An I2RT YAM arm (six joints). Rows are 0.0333 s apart.
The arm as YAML. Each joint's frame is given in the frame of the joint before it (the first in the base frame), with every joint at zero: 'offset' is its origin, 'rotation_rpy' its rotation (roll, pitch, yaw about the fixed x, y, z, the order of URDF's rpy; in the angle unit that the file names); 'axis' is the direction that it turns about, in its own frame. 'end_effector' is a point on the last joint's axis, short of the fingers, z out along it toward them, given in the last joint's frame.
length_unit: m
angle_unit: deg
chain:
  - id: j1
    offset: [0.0, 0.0, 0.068]
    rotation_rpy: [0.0, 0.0, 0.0]
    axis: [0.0, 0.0, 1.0]
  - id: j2
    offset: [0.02, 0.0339, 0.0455]
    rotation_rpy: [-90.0, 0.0, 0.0]
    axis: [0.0, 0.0, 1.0]
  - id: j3
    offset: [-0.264, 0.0, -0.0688]
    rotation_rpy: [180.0, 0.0, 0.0]
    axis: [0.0, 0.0, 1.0]
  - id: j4
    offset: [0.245, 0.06, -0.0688]
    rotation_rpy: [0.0, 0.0, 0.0]
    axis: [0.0, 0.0, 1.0]
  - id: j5
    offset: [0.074, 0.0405, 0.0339]
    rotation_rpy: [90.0, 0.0, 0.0]
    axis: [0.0, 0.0, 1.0]
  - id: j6
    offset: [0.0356, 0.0, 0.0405]
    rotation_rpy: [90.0, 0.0, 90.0]
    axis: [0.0, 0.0, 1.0]
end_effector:
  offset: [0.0, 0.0, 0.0]
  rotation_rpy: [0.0, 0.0, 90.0]
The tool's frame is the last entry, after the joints.
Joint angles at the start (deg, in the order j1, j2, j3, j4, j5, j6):
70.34 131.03 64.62 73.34 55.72 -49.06
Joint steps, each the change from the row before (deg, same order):
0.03 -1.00 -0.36 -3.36 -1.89 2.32
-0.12 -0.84 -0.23 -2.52 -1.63 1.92
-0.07 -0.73 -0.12 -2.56 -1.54 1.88
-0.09 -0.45 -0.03 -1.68 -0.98 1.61
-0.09 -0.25 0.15 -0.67 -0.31 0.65
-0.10 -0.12 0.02 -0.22 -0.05 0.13
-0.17 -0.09 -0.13 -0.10 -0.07 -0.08
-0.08 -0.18 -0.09 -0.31 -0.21 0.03
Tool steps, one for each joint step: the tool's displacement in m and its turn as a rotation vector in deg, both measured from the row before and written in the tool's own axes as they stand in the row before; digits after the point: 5 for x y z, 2 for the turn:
-0.00071 0.00018 -0.00065 -2.45 -0.37 0.10
-0.00062 -0.00078 0.00033 -1.87 -0.28 0.39
-0.00056 -0.00019 0.00013 -1.90 -0.14 0.35
-0.00022 -0.00024 0.00037 -1.20 0.00 0.64
-0.00106 -0.00089 0.00077 -0.28 -0.01 0.45
-0.00013 -0.00076 0.00057 0.00 0.07 0.07
0.00088 -0.00086 0.00063 0.01 0.14 -0.18
0.00009 -0.00069 0.00020 -0.19 0.03 -0.14

